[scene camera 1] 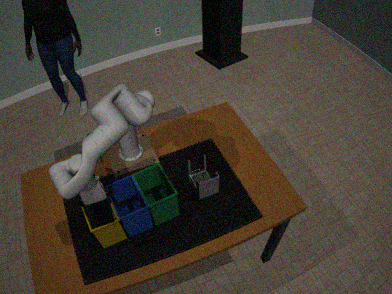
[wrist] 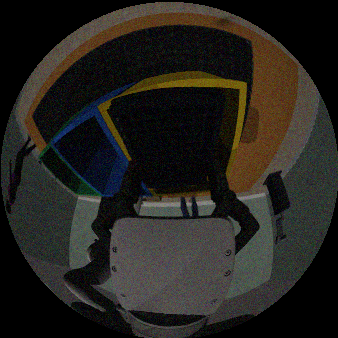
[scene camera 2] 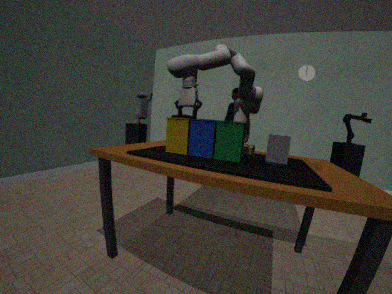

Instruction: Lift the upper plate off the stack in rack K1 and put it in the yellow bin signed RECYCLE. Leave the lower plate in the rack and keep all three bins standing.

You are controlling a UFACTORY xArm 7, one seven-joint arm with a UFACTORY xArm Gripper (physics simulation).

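Places are measured from the arm's base along level axes (x ahead, y left, z up), in centimetres.
Where they show: gripper, between the fingertips: [scene camera 1: 99, 206] [wrist: 173, 165]; arm's base, origin of its link: [scene camera 1: 130, 152].
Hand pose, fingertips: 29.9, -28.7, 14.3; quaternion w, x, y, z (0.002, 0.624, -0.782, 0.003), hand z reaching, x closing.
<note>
Things, the pixels of their top centre, and the offset from my fingertips, as dx, dy, dz. Level surfaces: height alone.
- yellow bin, centre of its top: [wrist: 183, 160] [scene camera 1: 97, 208] [scene camera 2: 184, 118] -0.1, -1.1, -0.6
- wide black plate, centre of its top: [wrist: 171, 160] [scene camera 1: 100, 209] [scene camera 2: 184, 115] +2.1, -0.5, +1.1
- grey rack, centre of its top: [scene camera 1: 201, 166] [scene camera 2: 279, 134] +5.0, +47.5, -4.7
- blue bin, centre of its top: [wrist: 97, 171] [scene camera 1: 125, 196] [scene camera 2: 207, 120] +1.4, +11.9, -0.6
- green bin, centre of its top: [wrist: 64, 176] [scene camera 1: 153, 183] [scene camera 2: 232, 122] +3.0, +24.8, -0.6
- black mat, height of its surface: dz -18.6
My gripper [scene camera 1: 100, 206] [scene camera 2: 187, 115] [wrist: 173, 165] points down over the yellow bin [scene camera 1: 109, 236] [scene camera 2: 178, 136] [wrist: 243, 110], shut on a wide black plate [scene camera 2: 183, 117] [wrist: 165, 130]. The plate is roughly level at the height of the bin's rim and covers much of its opening in the wrist view. The bin stands upright; its sign is not legible. The grey rack [scene camera 1: 208, 187] [scene camera 2: 278, 149] stands upright on the mat, apart from the bins. A pale gridded surface shows inside it; whether that is the lower plate I cannot tell.
The blue bin [scene camera 1: 137, 222] [scene camera 2: 202, 137] stands upright beside the yellow one, and the green bin [scene camera 1: 166, 209] [scene camera 2: 229, 142] stands upright beside the blue, nearer the rack. All are on the black mat [scene camera 1: 200, 225] [scene camera 2: 300, 176]. A person [scene camera 1: 55, 45] stands behind the table.
</note>
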